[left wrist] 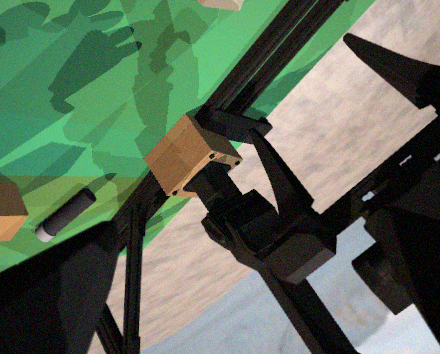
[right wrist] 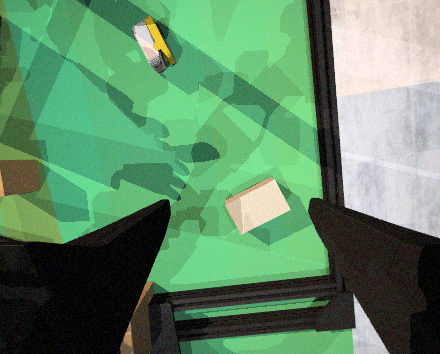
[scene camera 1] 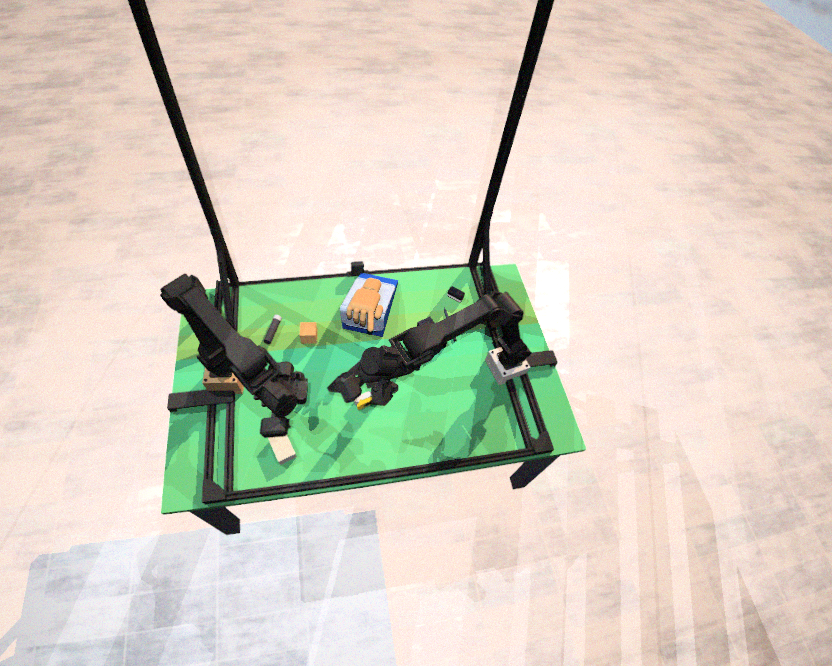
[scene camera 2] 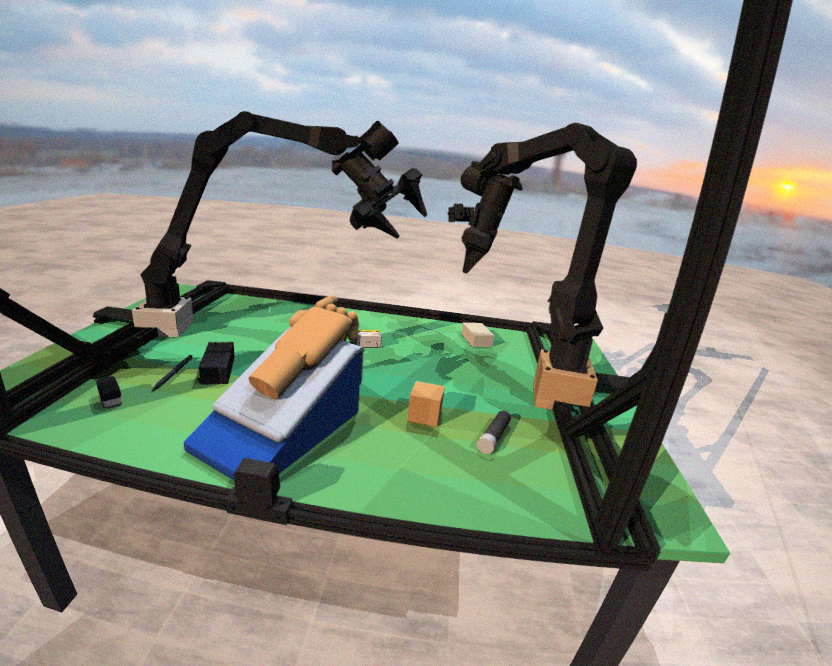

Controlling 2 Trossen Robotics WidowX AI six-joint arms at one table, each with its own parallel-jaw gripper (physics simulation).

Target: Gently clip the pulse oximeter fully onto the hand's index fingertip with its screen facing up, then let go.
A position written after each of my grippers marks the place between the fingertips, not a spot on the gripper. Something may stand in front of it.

Observation:
My left gripper (scene camera 2: 412,226) is open, holding nothing. Also in view: a pulse oximeter (right wrist: 147,33). My right gripper (scene camera 2: 467,268) is open, holding nothing. Also in view: a pale block (right wrist: 264,201). A tan cube (scene camera 2: 425,404) rests on the table.
My left gripper also shows in the left wrist view (left wrist: 248,227) and in scene camera 1 (scene camera 1: 337,381). My right gripper shows as well in the left wrist view (left wrist: 295,85), in the right wrist view (right wrist: 239,205) and in scene camera 1 (scene camera 1: 290,411). The left wrist view misses the pulse oximeter: it is out of frame.

